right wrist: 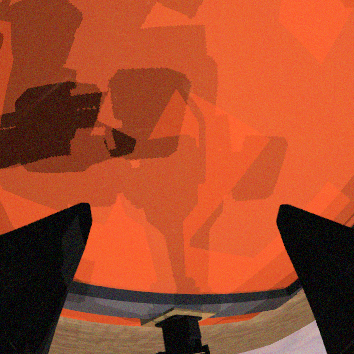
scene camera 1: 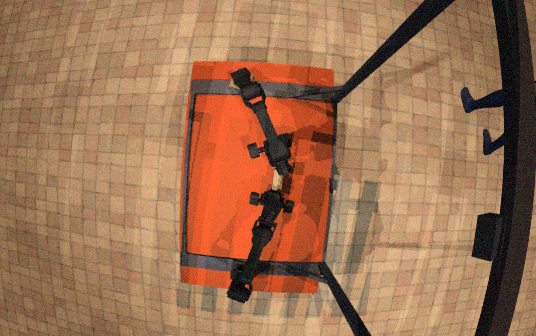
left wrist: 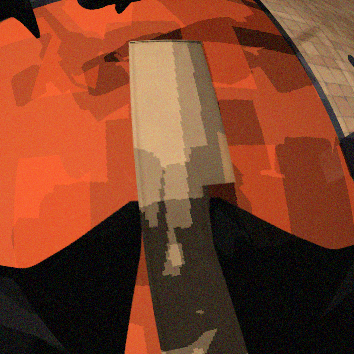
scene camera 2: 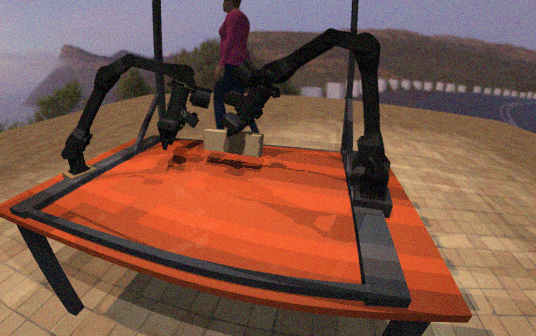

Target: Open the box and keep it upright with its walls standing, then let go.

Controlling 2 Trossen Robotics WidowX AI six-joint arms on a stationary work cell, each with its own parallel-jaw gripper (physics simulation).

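Where they show: left gripper, fingertip midpoint: (scene camera 1: 275, 189) (left wrist: 174, 208) (scene camera 2: 229, 134); right gripper, fingertip midpoint: (right wrist: 186, 214) (scene camera 1: 265, 142) (left wrist: 78, 20) (scene camera 2: 167, 147); left arm's base at its link origin: (scene camera 1: 241, 270) (scene camera 2: 372, 193); right arm's base at its link origin: (right wrist: 177, 320) (scene camera 2: 79, 170).
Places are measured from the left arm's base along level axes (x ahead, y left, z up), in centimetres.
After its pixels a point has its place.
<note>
A tan cardboard box (scene camera 1: 277, 180) @(x 49.7, y -8.8, z 9.5 cm) (scene camera 2: 251, 144) @(x 37.4, y -7.4, z 6.4 cm) (left wrist: 165, 105) @(x 49.9, y -8.4, z 9.5 cm), long and narrow, stands on the orange table (scene camera 1: 223, 173) @(x 47.5, y 17.4, z -3.8 cm) (scene camera 2: 267, 217) @(x 24.7, y 13.8, z -3.8 cm) toward its far side. Its top looks closed. My left gripper (scene camera 1: 275, 191) @(x 45.4, y -8.6, z 8.5 cm) (scene camera 2: 231, 128) @(x 45.4, y -8.6, z 8.5 cm) (left wrist: 174, 208) @(x 45.4, y -8.6, z 8.5 cm) is shut on the box's near end from above, one finger on each long side. My right gripper (scene camera 1: 284, 171) (scene camera 2: 165, 144) @(x 65.4, y -0.5, z 4.5 cm) (right wrist: 186, 214) @(x 65.4, y -0.5, z 4.5 cm) is open and empty. It hangs low over the table just off the box's other end, apart from it. The box does not show in the right wrist view.
A dark grey frame rail (scene camera 2: 380, 240) @(x -1.3, y 17.6, z -1.8 cm) (scene camera 1: 187, 173) runs around the table, with upright posts (scene camera 2: 157, 50) @(x 93.5, y -29.3, z 39.6 cm) at the back. The left arm's base (scene camera 2: 371, 173) @(x 2.0, y 4.0, z 7.2 cm) sits on the rail. A person in a magenta top (scene camera 2: 233, 37) stands behind the table.
</note>
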